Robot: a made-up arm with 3 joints.
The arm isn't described. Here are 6 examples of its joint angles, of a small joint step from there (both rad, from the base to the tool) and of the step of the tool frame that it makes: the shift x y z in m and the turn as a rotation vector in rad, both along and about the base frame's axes.
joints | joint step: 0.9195 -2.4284 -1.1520 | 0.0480 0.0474 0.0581
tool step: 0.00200 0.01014 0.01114 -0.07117 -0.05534 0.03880
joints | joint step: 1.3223 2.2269 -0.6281 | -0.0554 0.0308 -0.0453
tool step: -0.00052 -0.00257 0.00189 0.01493 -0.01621 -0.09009
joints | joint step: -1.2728 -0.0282 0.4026 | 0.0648 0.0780 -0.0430
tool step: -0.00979 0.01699 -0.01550 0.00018 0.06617 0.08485
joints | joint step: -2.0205 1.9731 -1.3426 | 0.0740 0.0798 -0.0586
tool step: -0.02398 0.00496 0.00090 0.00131 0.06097 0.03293
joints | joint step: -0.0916 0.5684 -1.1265 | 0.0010 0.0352 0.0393
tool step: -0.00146 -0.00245 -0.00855 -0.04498 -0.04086 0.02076
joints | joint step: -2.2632 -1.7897 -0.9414 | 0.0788 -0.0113 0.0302
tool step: -0.00658 -0.00422 -0.00099 0.01456 0.00140 0.05633
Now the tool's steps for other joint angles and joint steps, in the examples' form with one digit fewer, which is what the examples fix.
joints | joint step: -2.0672 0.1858 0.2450 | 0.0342 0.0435 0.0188
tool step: 0.0004 0.0100 -0.0094 -0.0045 0.0541 0.0422
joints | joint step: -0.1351 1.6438 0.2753 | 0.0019 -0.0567 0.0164
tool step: -0.0007 0.0116 0.0023 0.0507 0.0027 0.0071
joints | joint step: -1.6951 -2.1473 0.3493 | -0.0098 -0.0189 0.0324
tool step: -0.0022 0.0007 -0.0032 0.0216 0.0023 -0.0287
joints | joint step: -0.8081 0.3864 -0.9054 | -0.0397 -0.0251 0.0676
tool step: 0.0110 -0.0037 0.0037 -0.0370 -0.0468 -0.0330
